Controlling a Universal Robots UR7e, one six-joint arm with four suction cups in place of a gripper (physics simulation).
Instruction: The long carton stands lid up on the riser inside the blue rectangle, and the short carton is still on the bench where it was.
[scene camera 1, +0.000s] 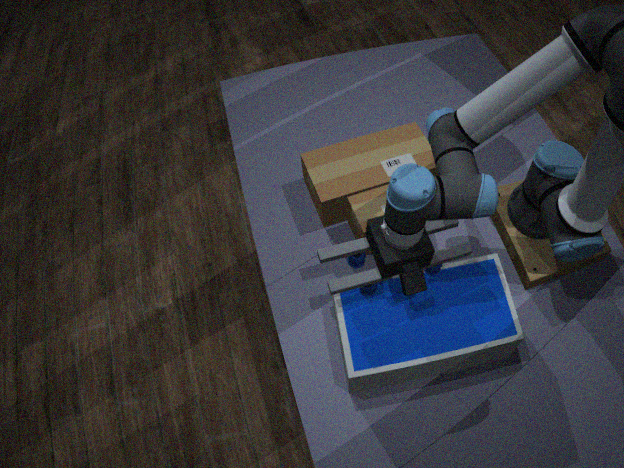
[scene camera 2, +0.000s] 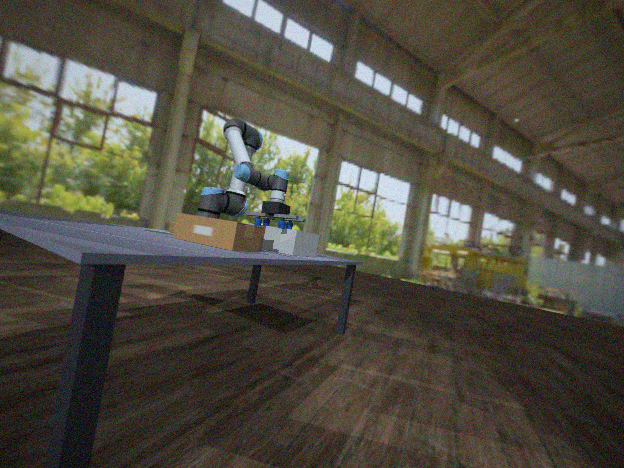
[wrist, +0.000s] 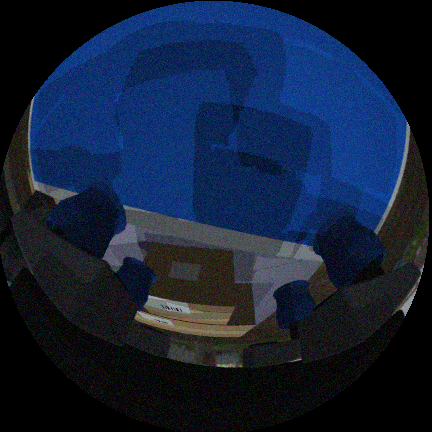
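Pixels of known places: hand, tool point: (scene camera 2: 273, 227) (wrist: 221, 260); arm's base, link origin: (scene camera 1: 534, 212).
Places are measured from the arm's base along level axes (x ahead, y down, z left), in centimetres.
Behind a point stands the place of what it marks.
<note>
The long carton (scene camera 1: 352, 168) @(x 36.0, y -5.1, z -29.2 cm) (scene camera 2: 216, 239) @(x 36.7, y 2.4, z -38.2 cm) (wrist: 220, 330) @(x 39.7, y -4.9, z -29.4 cm) lies lid up on the bench. The short carton (scene camera 1: 370, 207) @(x 37.8, y -5.0, z -17.6 cm) (wrist: 220, 285) @(x 40.3, y -1.9, z -12.4 cm) stands against its riser-facing side, partly hidden by the arm in scene camera 1; I cannot make it out clearly in scene camera 2. The pale riser (scene camera 1: 433, 372) @(x 43.2, y 2.0, z 20.2 cm) (scene camera 2: 302, 242) @(x 56.0, y -1.5, z 1.6 cm) (wrist: 200, 229) @(x 40.2, y -6.8, z 1.0 cm) carries the blue rectangle (scene camera 1: 428, 332) @(x 42.4, y -6.8, z 14.2 cm) (wrist: 350, 125) on its top, with no carton on it. My suction gripper (scene camera 1: 400, 269) @(x 41.0, y -6.1, z -2.1 cm) (scene camera 2: 273, 223) @(x 41.0, y -6.1, z -2.1 cm) (wrist: 217, 265) @(x 41.0, y -6.1, z -2.1 cm) is open, cups down and holding nothing. It hangs above the riser's carton-side edge, beside the short carton.
The bench (scene camera 1: 312, 105) @(x 30.6, y 5.2, z -63.1 cm) (scene camera 2: 126, 244) @(x 39.4, y 5.2, z -73.5 cm) bears both cartons and the riser. The arm's base stands on a wooden plate (scene camera 1: 534, 259) @(x 8.3, y 0.4, z 10.2 cm) at the right in scene camera 1. The bench's left edge runs close to the cartons and riser there.
</note>
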